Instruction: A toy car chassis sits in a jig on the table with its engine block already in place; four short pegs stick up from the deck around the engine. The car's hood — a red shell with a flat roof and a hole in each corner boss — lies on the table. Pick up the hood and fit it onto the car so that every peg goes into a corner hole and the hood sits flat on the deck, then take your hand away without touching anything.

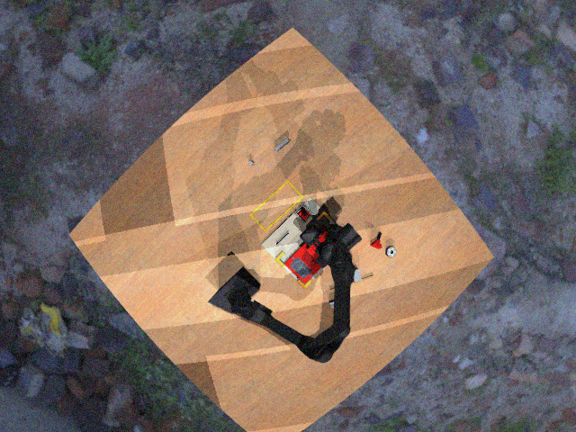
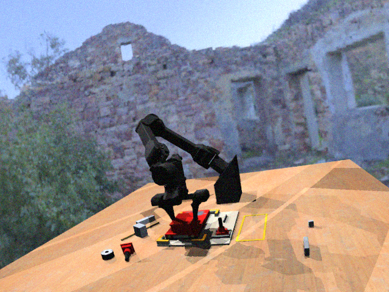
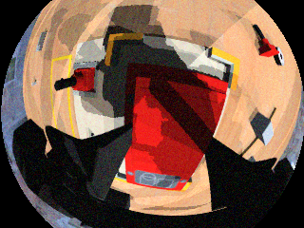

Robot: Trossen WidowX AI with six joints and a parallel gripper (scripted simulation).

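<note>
Right now the red hood is right at my gripper tip.
</note>
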